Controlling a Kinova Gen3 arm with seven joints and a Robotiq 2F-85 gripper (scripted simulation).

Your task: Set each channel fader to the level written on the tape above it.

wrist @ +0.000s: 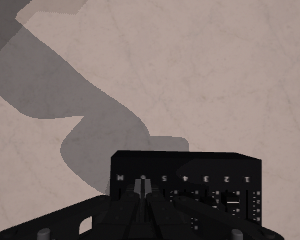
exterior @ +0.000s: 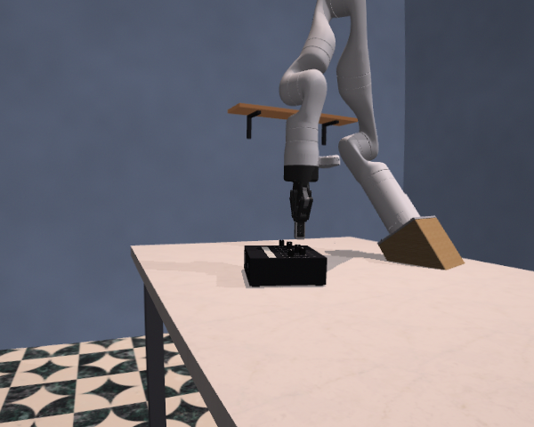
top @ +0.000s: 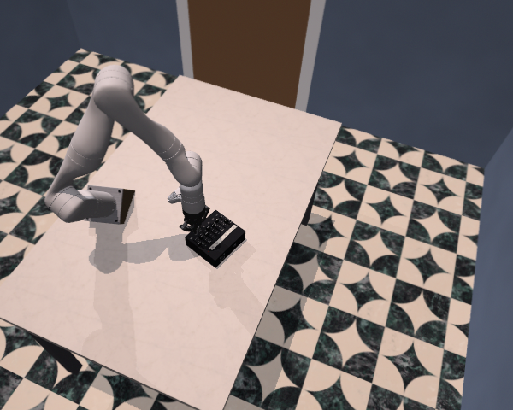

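Now: hand 3 cm above the channel 6 cap, 2 cm short of it and 1 cm to the left of it. From my hand the other things lie so: channel 5 cap 3 cm below, 3 cm ahead, 1 cm to the left; channel 4 cap 3 cm to the left, 3 cm below, 3 cm ahead; master fader cap 4 cm to the right, 3 cm below, 2 cm ahead.
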